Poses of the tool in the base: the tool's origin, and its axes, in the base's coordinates. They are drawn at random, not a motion.
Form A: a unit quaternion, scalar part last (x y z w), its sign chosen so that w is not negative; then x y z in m.
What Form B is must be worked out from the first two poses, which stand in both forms.
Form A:
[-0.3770 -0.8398 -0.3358 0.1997 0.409 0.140 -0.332]
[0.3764 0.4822 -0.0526 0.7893 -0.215 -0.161 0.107]
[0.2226 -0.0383 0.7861 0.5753 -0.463 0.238 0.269]
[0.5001 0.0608 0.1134 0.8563 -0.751 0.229 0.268]
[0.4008 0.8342 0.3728 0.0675 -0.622 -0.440 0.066]
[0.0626 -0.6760 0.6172 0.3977 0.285 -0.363 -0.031]
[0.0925 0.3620 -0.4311 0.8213 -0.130 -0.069 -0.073]
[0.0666 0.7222 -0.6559 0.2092 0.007 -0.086 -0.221]
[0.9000 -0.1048 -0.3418 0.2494 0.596 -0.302 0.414]
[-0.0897 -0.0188 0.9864 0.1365 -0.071 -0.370 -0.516]
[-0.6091 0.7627 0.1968 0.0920 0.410 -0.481 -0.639]
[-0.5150 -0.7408 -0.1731 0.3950 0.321 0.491 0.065]
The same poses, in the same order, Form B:
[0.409 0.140 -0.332 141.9 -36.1 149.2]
[-0.215 -0.161 0.107 27.9 53.2 65.2]
[-0.463 0.238 0.269 105.1 -23.2 12.3]
[-0.751 0.229 0.268 14.8 -0.5 60.5]
[-0.622 -0.440 0.066 133.0 -10.7 136.5]
[0.285 -0.363 -0.031 149.0 -37.9 -84.3]
[-0.130 -0.069 -0.073 -60.3 42.4 -12.5]
[0.007 -0.086 -0.221 -168.8 22.9 -93.2]
[0.596 -0.302 0.414 -25.8 34.3 141.0]
[-0.071 -0.370 -0.516 163.9 9.9 -3.6]
[0.410 -0.481 -0.639 -105.1 22.3 168.3]
[0.321 0.491 0.065 104.1 -49.8 -166.5]

